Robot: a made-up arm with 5 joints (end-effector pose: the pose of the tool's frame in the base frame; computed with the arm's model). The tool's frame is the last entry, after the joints. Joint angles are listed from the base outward.
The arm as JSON. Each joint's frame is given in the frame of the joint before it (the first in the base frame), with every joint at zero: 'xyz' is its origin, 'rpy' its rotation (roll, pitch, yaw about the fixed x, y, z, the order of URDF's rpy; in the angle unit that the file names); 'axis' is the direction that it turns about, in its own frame. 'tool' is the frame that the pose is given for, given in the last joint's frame.
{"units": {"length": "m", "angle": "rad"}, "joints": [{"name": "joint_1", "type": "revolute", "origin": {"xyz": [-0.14, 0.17, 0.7], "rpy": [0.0, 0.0, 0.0]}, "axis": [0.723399, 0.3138, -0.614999]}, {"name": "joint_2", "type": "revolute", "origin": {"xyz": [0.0, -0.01, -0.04], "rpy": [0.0, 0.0, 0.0]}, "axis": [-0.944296, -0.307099, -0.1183]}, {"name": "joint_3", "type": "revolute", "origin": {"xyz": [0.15, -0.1, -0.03], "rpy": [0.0, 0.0, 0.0]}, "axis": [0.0, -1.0, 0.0]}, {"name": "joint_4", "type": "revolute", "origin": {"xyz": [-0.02, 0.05, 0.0], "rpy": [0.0, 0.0, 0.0]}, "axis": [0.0, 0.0, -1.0]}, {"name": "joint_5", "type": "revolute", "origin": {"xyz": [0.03, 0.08, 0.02], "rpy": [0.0, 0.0, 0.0]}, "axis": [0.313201, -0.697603, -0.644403]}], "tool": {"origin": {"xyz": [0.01, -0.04, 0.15], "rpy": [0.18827, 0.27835, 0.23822]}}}
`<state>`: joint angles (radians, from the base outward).
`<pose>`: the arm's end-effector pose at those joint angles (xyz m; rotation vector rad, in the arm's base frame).
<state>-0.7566 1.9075 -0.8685 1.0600 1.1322</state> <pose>0.0018 0.3297 0.6572 -1.1652 -2.6590 -0.7344</pose>
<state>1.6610 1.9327 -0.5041 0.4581 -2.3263</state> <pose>-0.0460 0.0313 0.4290 -1.1482 -2.8098 -0.0484</pose>
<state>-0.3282 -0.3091 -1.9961 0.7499 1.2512</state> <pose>0.1049 0.2683 0.6517 -0.9086 0.8030 -0.6142</pose>
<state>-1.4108 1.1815 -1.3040 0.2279 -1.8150</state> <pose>0.1488 0.3075 0.7042 -0.9575 1.6446 -0.9630</pose>
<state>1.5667 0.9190 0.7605 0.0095 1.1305</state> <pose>-0.1674 0.2171 0.6556 0.1042 -0.8700 -1.1509</pose>
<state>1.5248 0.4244 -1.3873 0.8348 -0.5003</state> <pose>-0.0568 0.0770 0.3659 1.3387 2.5554 -0.3612</pose>
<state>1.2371 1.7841 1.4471 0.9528 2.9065</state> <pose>0.0815 0.1631 0.5936 -0.7140 2.4564 0.1356</pose>
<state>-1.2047 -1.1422 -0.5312 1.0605 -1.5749</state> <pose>0.1534 0.3155 0.4771 -0.3094 2.4179 0.5451</pose>
